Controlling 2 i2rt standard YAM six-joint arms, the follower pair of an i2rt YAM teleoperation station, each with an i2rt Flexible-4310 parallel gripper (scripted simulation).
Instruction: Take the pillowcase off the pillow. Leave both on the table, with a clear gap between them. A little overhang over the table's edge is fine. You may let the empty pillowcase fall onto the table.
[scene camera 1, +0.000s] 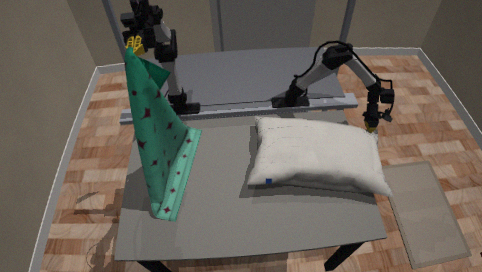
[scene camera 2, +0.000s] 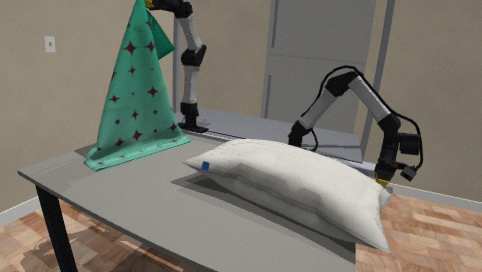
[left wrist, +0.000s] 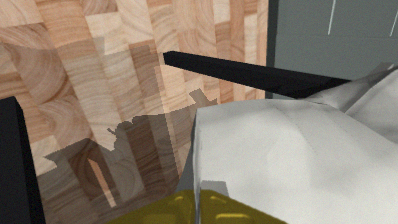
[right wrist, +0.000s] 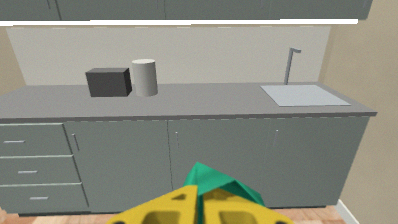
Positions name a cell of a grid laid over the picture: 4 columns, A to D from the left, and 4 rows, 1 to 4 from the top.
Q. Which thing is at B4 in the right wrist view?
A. My right gripper.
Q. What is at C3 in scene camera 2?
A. A white pillow.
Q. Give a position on a white pillow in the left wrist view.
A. D3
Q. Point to a white pillow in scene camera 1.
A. At C3
